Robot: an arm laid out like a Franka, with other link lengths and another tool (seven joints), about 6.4 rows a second.
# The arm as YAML. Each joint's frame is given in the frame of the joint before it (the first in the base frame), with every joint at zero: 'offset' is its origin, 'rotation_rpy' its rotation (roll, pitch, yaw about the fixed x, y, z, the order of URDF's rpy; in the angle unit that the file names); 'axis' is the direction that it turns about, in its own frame. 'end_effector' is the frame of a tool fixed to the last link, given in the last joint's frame.
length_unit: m
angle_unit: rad
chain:
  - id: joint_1
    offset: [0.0, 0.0, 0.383]
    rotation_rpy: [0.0, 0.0, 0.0]
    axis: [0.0, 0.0, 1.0]
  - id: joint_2
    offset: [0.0, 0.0, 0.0]
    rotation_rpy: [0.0, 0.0, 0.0]
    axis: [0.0, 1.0, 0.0]
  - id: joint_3
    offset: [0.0, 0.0, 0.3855]
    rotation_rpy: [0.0, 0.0, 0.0]
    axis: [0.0, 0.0, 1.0]
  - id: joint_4
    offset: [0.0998, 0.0, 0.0]
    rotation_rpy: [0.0, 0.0, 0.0]
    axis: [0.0, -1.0, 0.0]
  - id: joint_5
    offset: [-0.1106, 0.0, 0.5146]
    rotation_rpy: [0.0, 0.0, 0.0]
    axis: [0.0, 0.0, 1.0]
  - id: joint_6
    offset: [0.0, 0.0, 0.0]
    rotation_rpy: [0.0, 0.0, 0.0]
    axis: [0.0, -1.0, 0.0]
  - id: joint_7
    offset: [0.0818, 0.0, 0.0]
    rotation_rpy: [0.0, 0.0, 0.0]
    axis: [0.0, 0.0, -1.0]
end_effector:
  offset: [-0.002, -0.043, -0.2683]
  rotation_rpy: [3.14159, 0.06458, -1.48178]
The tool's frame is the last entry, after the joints.
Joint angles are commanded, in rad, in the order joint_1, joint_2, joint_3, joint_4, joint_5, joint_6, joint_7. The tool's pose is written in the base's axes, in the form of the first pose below.
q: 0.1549 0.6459 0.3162 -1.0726 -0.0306 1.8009 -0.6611
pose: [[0.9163, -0.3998, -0.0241, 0.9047], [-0.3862, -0.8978, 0.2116, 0.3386], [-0.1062, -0.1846, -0.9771, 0.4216], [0, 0, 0, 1]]
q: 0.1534 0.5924 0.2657 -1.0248 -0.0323 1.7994 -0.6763
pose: [[0.9080, -0.4105, 0.0839, 0.9239], [-0.4189, -0.8847, 0.2045, 0.2996], [-0.0097, -0.2209, -0.9753, 0.4989], [0, 0, 0, 1]]
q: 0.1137 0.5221 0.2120 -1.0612 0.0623 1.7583 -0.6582
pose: [[0.8635, -0.4992, 0.0719, 0.9137], [-0.5006, -0.8308, 0.2433, 0.2435], [-0.0617, -0.2461, -0.9673, 0.5304], [0, 0, 0, 1]]
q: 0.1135 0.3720 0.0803 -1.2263 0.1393 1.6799 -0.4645
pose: [[0.6721, -0.7404, 0.0068, 0.8572], [-0.7222, -0.6535, 0.2264, 0.1552], [-0.1632, -0.1571, -0.9740, 0.5408], [0, 0, 0, 1]]
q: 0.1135 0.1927 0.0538 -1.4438 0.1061 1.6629 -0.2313
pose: [[0.4600, -0.8876, -0.0222, 0.7809], [-0.8723, -0.4565, 0.1752, 0.1145], [-0.1657, -0.0612, -0.9843, 0.5500], [0, 0, 0, 1]]
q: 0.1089 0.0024 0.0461 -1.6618 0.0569 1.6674 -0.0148
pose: [[0.2497, -0.9681, -0.0216, 0.7004], [-0.9608, -0.2505, 0.1188, 0.0809], [-0.1204, -0.0089, -0.9927, 0.5603], [0, 0, 0, 1]]
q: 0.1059 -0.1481 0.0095 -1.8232 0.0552 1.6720 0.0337
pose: [[0.1630, -0.9864, -0.0196, 0.6414], [-0.9796, -0.1642, 0.1163, 0.0458], [-0.1179, 0.0003, -0.9930, 0.5650], [0, 0, 0, 1]]
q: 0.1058 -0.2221 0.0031 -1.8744 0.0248 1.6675 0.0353
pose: [[0.1603, -0.9871, 0.0022, 0.6169], [-0.9832, -0.1594, 0.0891, 0.0309], [-0.0876, -0.0164, -0.9960, 0.5813], [0, 0, 0, 1]]
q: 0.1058 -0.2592 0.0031 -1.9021 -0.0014 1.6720 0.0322
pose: [[0.1665, -0.9859, 0.0185, 0.6062], [-0.9842, -0.1650, 0.0646, 0.0228], [-0.0607, -0.0289, -0.9977, 0.5886], [0, 0, 0, 1]]
